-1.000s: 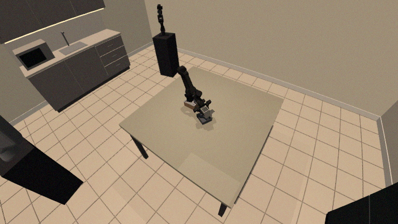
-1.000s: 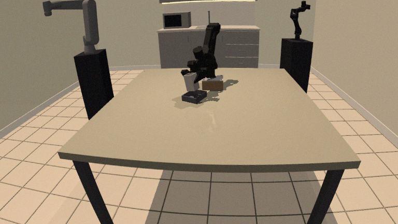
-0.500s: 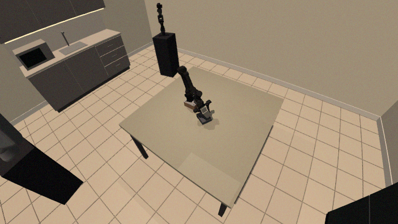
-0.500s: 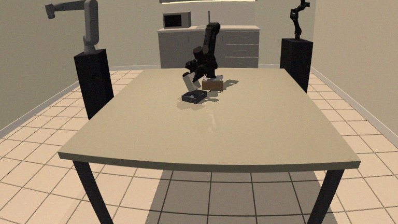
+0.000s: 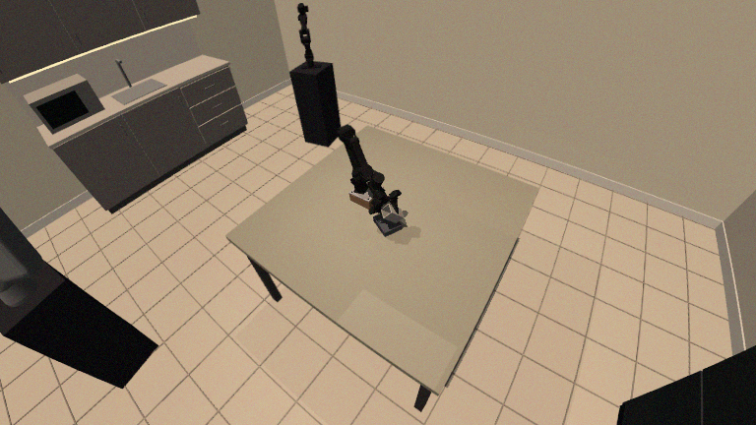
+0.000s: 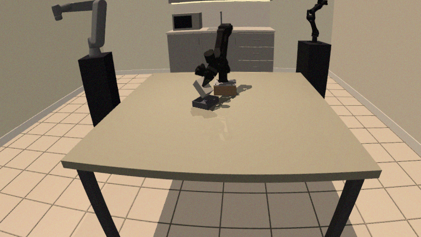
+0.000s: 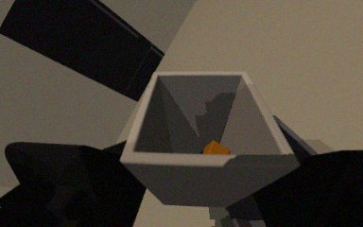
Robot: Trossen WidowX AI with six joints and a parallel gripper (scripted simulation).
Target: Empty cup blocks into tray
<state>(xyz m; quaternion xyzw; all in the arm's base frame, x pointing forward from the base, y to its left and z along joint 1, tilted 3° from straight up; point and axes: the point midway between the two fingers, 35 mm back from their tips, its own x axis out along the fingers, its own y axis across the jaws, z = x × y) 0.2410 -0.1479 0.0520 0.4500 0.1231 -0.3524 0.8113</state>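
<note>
Right now the grey square cup is 2 cm to the left of my gripper tip and 1 cm below it.
</note>
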